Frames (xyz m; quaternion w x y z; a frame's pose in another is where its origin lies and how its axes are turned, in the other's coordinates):
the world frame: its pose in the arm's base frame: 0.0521 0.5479 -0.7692 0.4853 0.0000 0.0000 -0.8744
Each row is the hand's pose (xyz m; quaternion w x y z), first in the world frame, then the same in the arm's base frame.
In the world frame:
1: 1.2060 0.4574 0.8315 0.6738 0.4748 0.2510 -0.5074
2: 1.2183 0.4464 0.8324 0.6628 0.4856 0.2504 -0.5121
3: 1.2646 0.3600 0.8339 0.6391 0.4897 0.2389 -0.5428
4: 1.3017 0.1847 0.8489 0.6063 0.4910 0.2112 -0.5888
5: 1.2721 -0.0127 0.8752 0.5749 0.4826 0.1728 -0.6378
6: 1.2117 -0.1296 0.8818 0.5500 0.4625 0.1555 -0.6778
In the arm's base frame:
1: -0.1977 -0.7175 0.0623 0.1167 -0.4499 0.2934 0.8354
2: -0.2136 -0.7221 0.0632 0.1261 -0.4546 0.3031 0.8280
3: -0.3114 -0.7157 0.0647 0.1645 -0.4465 0.3122 0.8222
4: -0.4798 -0.6545 0.0797 0.2206 -0.4229 0.3268 0.8159
5: -0.6316 -0.5249 0.1060 0.2787 -0.3853 0.3381 0.8122
6: -0.6989 -0.4118 0.1126 0.3257 -0.3604 0.3289 0.8098

